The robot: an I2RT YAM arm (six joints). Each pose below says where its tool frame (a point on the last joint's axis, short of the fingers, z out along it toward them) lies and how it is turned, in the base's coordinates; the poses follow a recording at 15 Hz.
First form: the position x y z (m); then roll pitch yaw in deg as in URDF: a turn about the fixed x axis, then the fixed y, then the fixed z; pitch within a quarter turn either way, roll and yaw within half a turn.
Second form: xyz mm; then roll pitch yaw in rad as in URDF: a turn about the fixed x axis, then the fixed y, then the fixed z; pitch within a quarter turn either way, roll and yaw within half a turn. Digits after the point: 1 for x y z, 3 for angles.
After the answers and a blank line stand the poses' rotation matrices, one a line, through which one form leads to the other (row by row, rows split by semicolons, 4 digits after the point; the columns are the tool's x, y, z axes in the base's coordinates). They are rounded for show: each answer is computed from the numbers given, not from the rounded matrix.
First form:
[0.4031, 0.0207, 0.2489, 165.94, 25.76, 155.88]
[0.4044, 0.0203, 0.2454, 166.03, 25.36, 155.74]
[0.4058, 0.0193, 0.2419, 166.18, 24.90, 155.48]
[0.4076, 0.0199, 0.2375, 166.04, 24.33, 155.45]
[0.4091, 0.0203, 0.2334, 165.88, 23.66, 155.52]
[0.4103, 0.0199, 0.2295, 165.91, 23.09, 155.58]
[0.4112, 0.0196, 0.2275, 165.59, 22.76, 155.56]
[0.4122, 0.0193, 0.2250, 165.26, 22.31, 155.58]
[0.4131, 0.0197, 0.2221, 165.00, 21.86, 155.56]
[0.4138, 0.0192, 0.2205, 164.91, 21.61, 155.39]
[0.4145, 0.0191, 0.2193, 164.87, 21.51, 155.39]
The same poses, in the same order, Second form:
[403.1, 20.7, 248.9, 2.896, 0.450, 2.721]
[404.4, 20.3, 245.4, 2.898, 0.443, 2.718]
[405.8, 19.3, 241.9, 2.900, 0.435, 2.714]
[407.6, 19.9, 237.5, 2.898, 0.425, 2.713]
[409.1, 20.3, 233.4, 2.895, 0.413, 2.714]
[410.3, 19.9, 229.5, 2.896, 0.403, 2.715]
[411.2, 19.6, 227.5, 2.890, 0.397, 2.715]
[412.2, 19.3, 225.0, 2.884, 0.389, 2.715]
[413.1, 19.7, 222.1, 2.880, 0.382, 2.715]
[413.8, 19.2, 220.5, 2.878, 0.377, 2.712]
[414.5, 19.1, 219.3, 2.878, 0.375, 2.712]

-0.8220 0.3000 0.4841; 0.3680 0.9285 0.0494; -0.4346 0.2188 -0.8736
-0.8238 0.3045 0.4781; 0.3713 0.9272 0.0493; -0.4283 0.2181 -0.8769
-0.8252 0.3115 0.4711; 0.3764 0.9252 0.0477; -0.4210 0.2167 -0.8808
-0.8288 0.3128 0.4639; 0.3786 0.9240 0.0533; -0.4120 0.2198 -0.8843
-0.8336 0.3128 0.4553; 0.3795 0.9232 0.0608; -0.4013 0.2234 -0.8883
-0.8376 0.3141 0.4470; 0.3803 0.9226 0.0644; -0.3922 0.2239 -0.8922
-0.8395 0.3131 0.4441; 0.3815 0.9216 0.0715; -0.3869 0.2295 -0.8931
-0.8424 0.3119 0.4395; 0.3825 0.9205 0.0799; -0.3796 0.2354 -0.8947
-0.8449 0.3119 0.4345; 0.3840 0.9192 0.0868; -0.3723 0.2402 -0.8965
-0.8453 0.3149 0.4317; 0.3872 0.9177 0.0886; -0.3683 0.2420 -0.8977
-0.8458 0.3150 0.4305; 0.3874 0.9175 0.0899; -0.3667 0.2428 -0.8981

